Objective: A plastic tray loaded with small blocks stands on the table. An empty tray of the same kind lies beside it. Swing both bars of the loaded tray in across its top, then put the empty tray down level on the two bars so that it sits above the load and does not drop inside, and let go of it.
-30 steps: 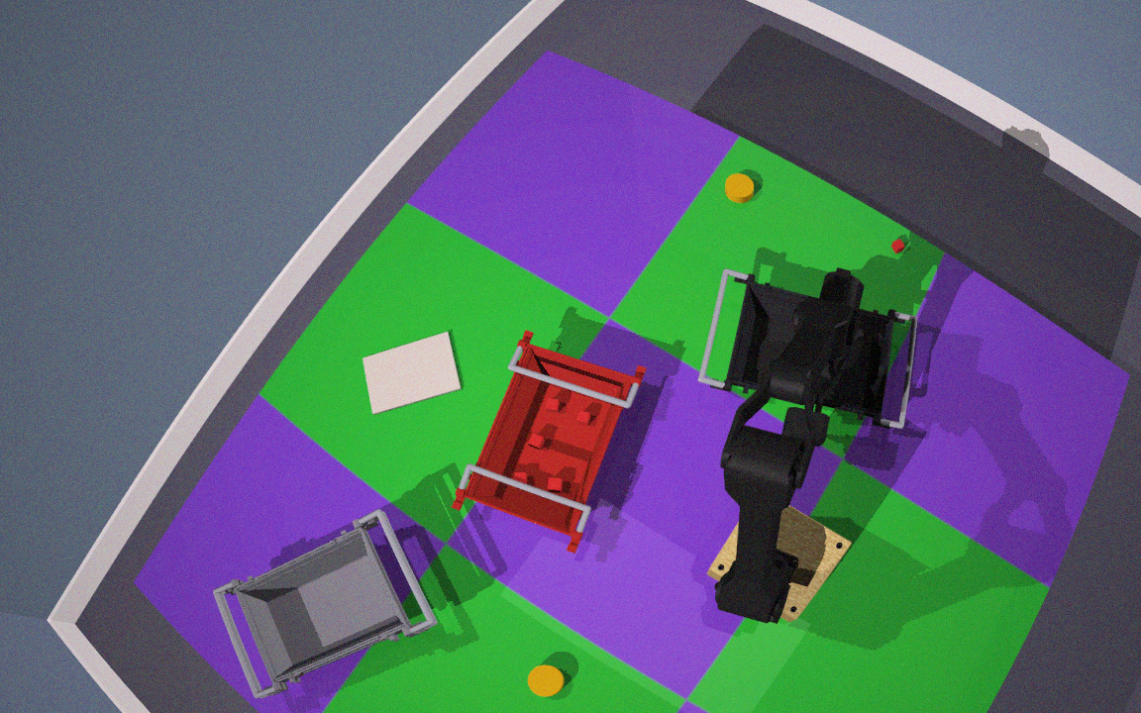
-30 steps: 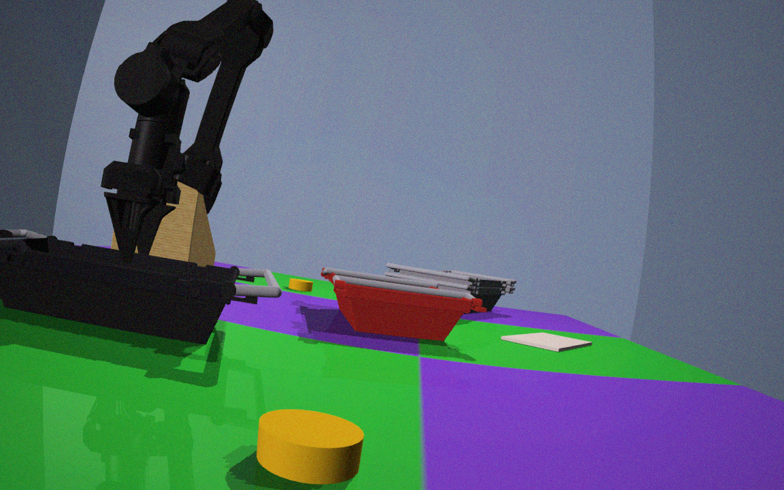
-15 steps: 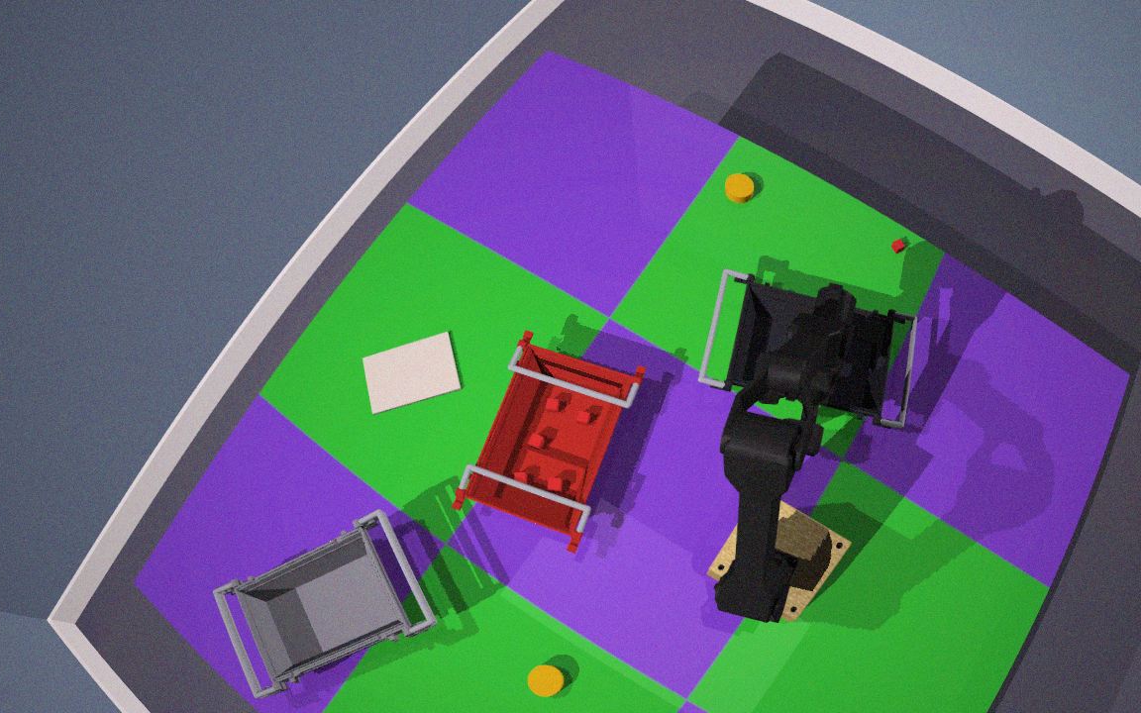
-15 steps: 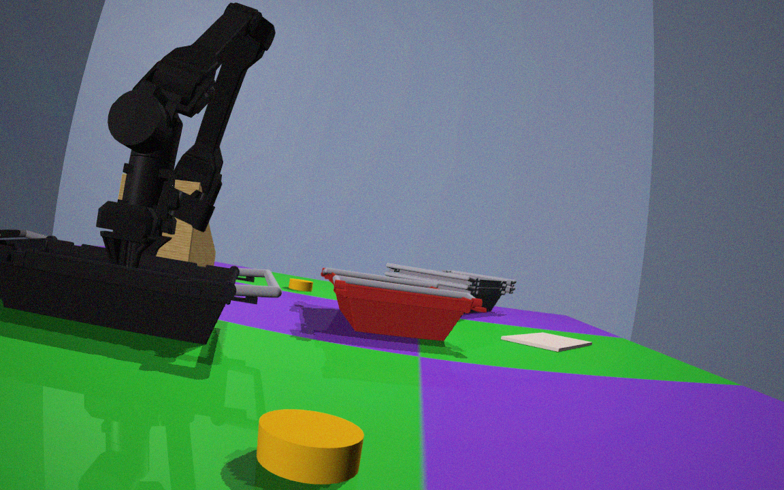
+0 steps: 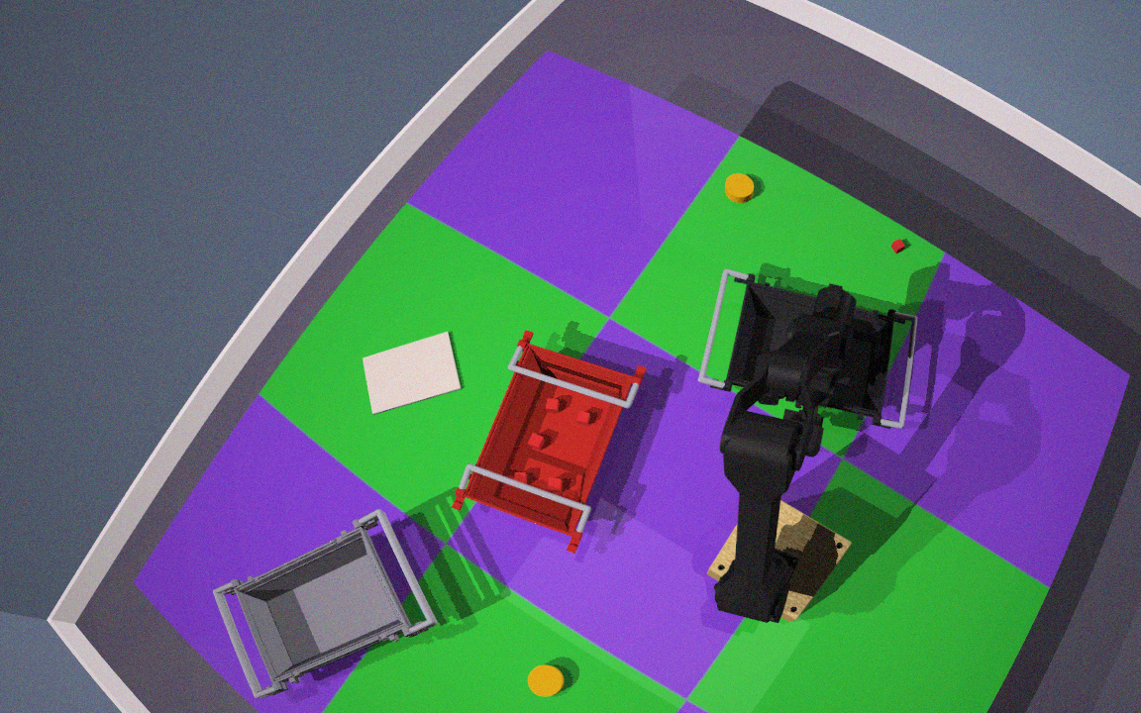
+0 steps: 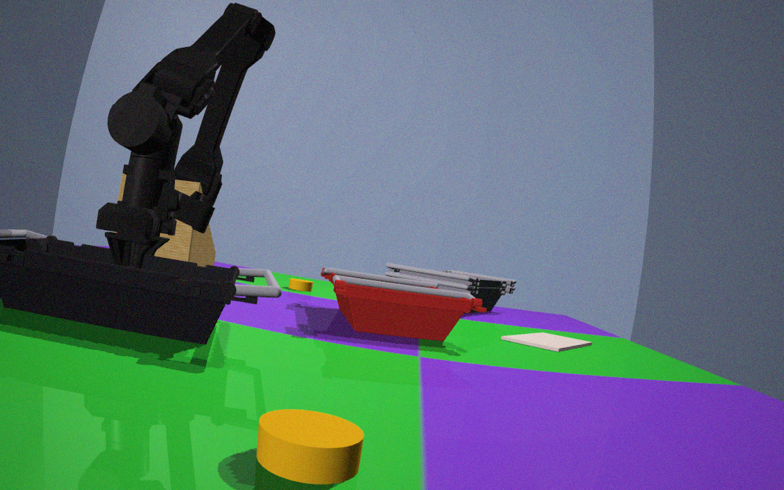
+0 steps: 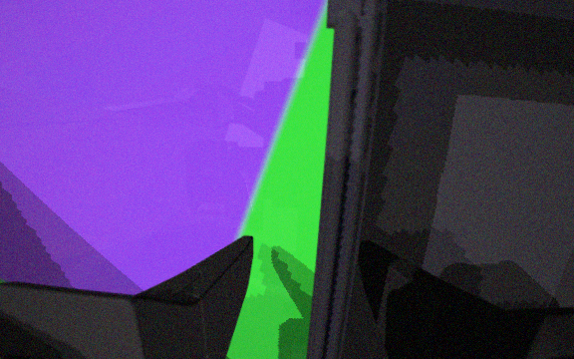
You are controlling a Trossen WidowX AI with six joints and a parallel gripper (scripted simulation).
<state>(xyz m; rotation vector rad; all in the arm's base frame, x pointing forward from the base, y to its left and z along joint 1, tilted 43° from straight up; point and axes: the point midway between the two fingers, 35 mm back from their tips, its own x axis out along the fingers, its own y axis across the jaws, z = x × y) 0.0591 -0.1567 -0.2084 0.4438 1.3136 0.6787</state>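
My gripper tip is now 20 mm short of the black tray, 80 mm to the left of it and 30 mm below it. Also, from my gripper tip: white card: 580 mm ahead, 210 mm to the left, 10 mm below; then small red cube: 60 mm behind, 350 mm to the right.
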